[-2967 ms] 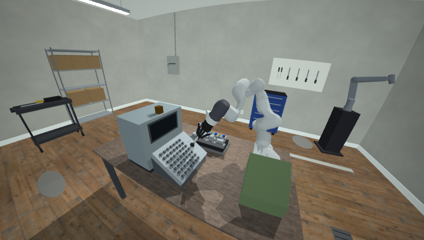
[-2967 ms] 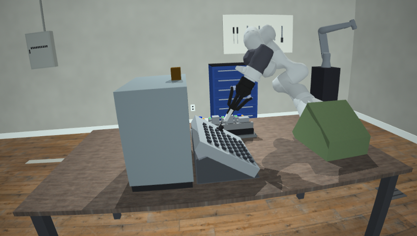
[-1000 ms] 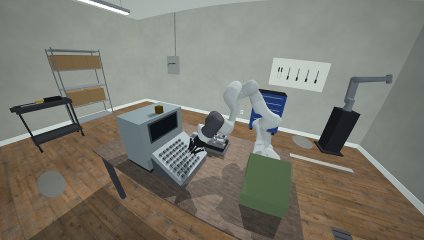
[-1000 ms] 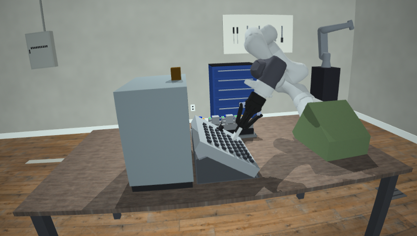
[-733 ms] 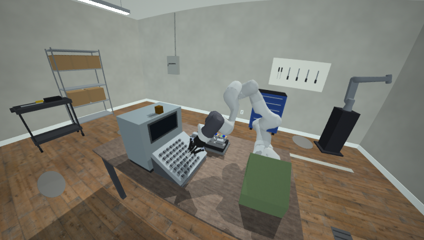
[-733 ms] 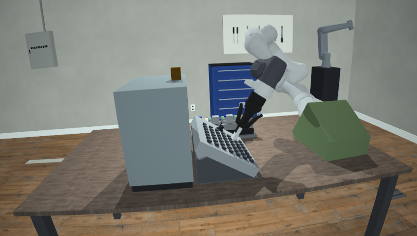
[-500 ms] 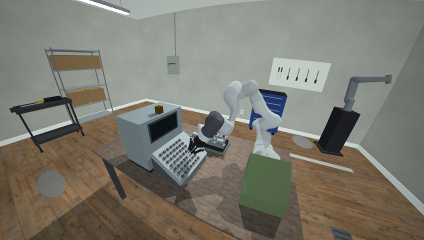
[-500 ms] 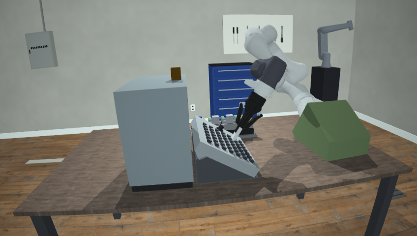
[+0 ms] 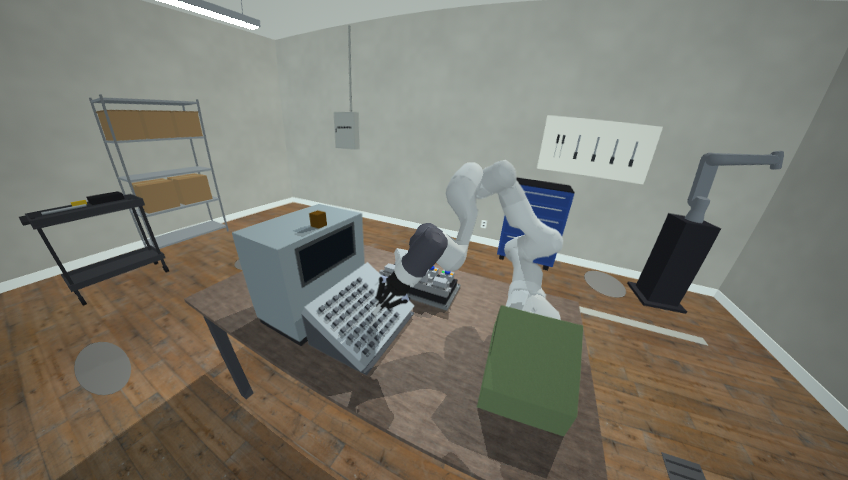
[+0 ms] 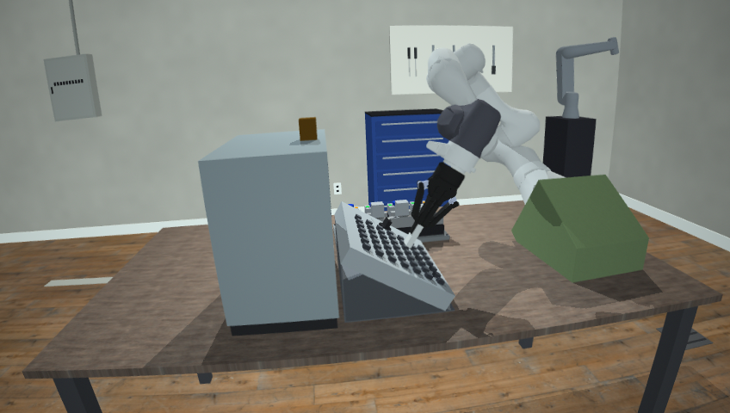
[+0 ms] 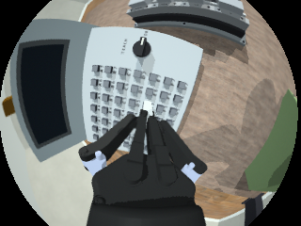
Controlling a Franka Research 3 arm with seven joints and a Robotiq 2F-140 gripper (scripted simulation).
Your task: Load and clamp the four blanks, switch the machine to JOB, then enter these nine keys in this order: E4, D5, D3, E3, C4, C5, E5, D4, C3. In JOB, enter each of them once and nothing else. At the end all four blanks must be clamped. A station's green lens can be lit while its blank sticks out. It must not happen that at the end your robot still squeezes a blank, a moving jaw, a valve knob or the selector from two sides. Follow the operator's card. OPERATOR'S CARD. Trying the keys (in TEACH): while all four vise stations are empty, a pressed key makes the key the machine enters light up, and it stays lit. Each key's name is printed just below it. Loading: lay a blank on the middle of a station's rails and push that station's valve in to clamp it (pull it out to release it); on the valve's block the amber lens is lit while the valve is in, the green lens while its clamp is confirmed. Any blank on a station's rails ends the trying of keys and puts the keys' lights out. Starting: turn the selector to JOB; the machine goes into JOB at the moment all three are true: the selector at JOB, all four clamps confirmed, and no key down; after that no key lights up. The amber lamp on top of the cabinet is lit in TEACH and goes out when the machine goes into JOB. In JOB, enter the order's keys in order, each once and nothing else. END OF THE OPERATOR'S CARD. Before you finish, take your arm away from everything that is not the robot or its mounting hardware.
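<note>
The key D3 is 60 mm to the left of my hand, 60 mm ahead of it and 20 mm below it. From my hand the other things lie so: black selector knob (140 mm to the right, 40 mm ahead, 10 mm below); sloped keypad (80 mm ahead, 50 mm below, 20 mm to the right).
</note>
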